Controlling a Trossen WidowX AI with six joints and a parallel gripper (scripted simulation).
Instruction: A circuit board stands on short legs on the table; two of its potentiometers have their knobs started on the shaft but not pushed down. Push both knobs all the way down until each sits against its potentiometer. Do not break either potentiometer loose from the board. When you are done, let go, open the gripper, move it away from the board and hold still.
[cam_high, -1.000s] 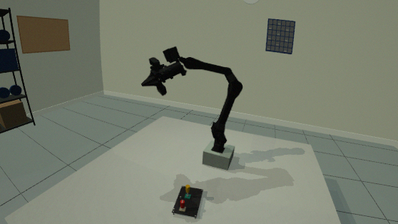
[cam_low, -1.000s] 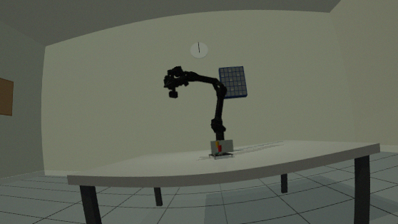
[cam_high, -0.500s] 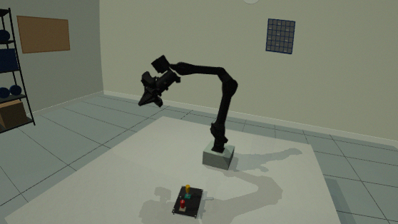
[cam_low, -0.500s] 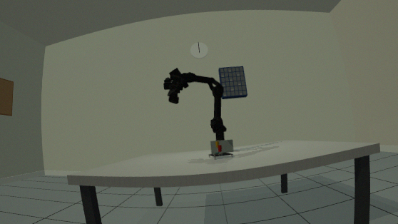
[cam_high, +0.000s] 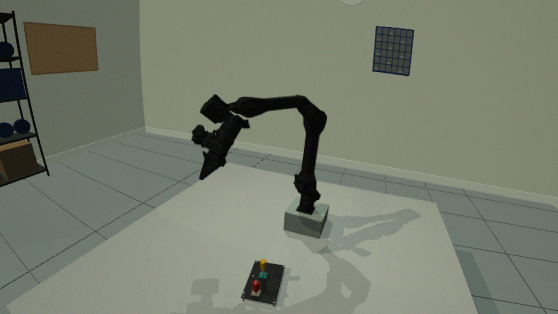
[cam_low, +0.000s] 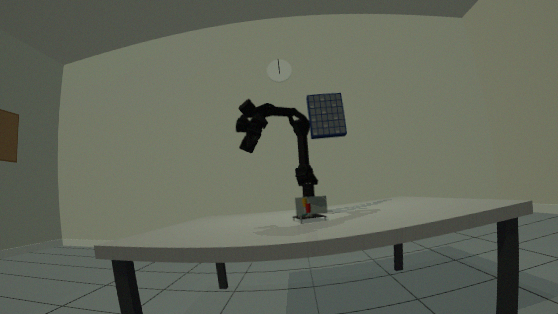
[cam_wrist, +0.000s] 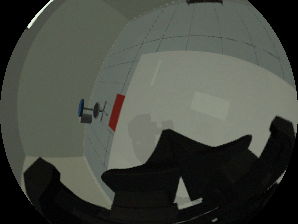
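Now: the yellow knob 200 mm to the left of my gripper tip and 230 mm below it. The rest, counted from my gripper tip: red knob: 70 mm ahead, 210 mm to the left, 250 mm below.
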